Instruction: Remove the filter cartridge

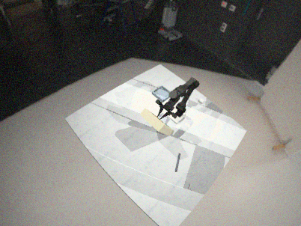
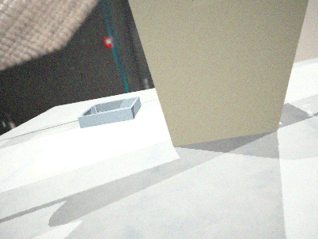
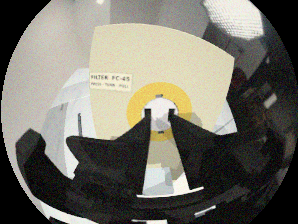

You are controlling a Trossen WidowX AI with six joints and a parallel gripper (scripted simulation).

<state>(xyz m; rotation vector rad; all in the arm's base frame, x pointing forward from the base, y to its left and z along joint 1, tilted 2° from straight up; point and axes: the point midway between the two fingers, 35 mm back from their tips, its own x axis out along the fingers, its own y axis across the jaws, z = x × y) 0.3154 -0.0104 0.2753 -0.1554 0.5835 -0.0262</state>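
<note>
Now: the round filter cartridge 2 cm ahead of my gripper tip and 1 cm below it. Also, from my gripper tip: service panel: 3 cm behind, 9 cm below; tray: 44 cm behind, 25 cm to the right, 26 cm below.
</note>
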